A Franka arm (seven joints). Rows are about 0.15 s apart.
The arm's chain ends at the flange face. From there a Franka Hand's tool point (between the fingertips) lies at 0.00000 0.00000 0.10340 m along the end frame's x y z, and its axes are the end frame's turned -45 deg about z.
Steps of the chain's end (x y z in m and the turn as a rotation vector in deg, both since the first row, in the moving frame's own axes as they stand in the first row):
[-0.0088, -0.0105, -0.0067, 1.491, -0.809, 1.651]
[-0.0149, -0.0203, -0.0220, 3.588, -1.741, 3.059]
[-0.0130, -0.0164, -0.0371, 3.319, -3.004, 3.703]
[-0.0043, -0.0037, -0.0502, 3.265, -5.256, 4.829]
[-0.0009, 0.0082, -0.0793, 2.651, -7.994, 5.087]
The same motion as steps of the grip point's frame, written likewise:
[0.0021, -0.0166, -0.0067, 1.626, 0.482, 1.651]
[0.0064, -0.0316, -0.0223, 3.768, 1.306, 3.059]
[0.0031, -0.0288, -0.0374, 4.471, 0.223, 3.703]
[-0.0025, -0.0166, -0.0508, 6.025, -1.408, 4.829]
[-0.0126, -0.0087, -0.0804, 7.527, -3.778, 5.087]

